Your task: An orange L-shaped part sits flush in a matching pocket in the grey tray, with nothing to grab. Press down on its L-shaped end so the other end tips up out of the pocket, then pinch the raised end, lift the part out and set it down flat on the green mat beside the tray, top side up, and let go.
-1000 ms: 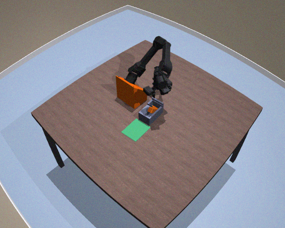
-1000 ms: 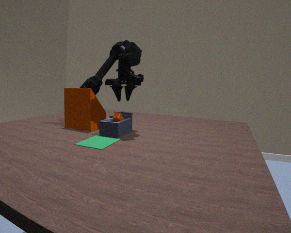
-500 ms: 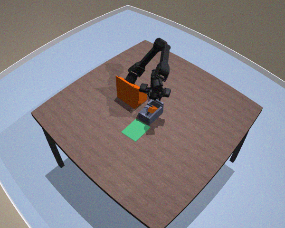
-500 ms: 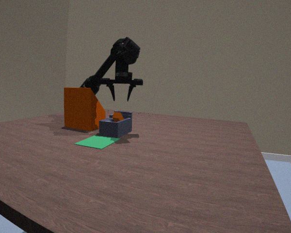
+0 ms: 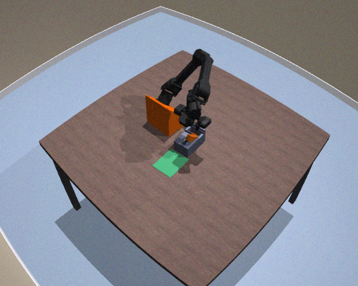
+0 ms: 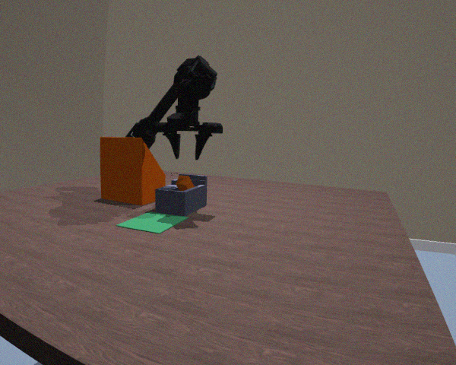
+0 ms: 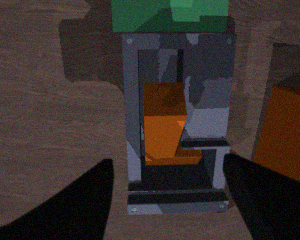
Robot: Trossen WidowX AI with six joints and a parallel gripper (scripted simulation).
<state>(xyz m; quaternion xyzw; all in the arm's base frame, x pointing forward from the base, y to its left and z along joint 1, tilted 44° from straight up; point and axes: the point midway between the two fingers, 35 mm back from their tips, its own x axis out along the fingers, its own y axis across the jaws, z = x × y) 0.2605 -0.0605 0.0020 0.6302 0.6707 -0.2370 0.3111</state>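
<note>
Right now my gripper tip is 10 cm above the orange L-shaped part, 3 cm to the right of it and 2 cm past it. From my gripper tip the other things lie so: green mat 16 cm below, 15 cm to the right; grey tray 16 cm below, 2 cm behind, 1 cm to the left.
</note>
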